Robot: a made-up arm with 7 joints.
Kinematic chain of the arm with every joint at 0, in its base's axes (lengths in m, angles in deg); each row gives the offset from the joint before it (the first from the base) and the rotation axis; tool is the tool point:
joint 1: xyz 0 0.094 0 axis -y
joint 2: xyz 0 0.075 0 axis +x
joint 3: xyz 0 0 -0.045 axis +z
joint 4: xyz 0 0 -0.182 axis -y
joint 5: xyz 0 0 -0.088 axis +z
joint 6: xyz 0 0 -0.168 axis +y
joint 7: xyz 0 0 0 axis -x
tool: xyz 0 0 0
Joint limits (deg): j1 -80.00..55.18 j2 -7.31..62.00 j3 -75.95..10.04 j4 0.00..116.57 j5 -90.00..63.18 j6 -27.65..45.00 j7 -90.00..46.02
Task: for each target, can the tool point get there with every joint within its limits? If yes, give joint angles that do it. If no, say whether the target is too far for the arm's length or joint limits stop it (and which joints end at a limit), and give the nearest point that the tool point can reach.
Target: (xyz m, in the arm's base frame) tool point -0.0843 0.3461 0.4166
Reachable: no: joint limits stop it (at a limit: joint 1, joint 2, joint 3, joint 4) | nearest point 0.1432 0.2871 0.1751 | short by 0.337 m
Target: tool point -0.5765 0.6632 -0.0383
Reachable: no: too far | nearest point -0.3606 0.4840 -0.0636 | short by 0.282 m
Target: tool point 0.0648 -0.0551 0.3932
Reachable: no: joint limits stop it (at a limit: joint 1, joint 2, joint 4) | nearest point 0.1864 0.0272 0.1012 | short by 0.327 m
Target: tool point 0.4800 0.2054 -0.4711
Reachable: no: too far | nearest point 0.3442 0.1951 -0.3378 | short by 0.191 m
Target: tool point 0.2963 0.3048 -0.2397
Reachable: yes | joints 14.90 35.25 -16.55 66.32 -41.42 20.55 -7.21
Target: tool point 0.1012 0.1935 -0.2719
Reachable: yes | joints -36.38 22.93 -9.20 106.12 -65.37 28.57 34.27
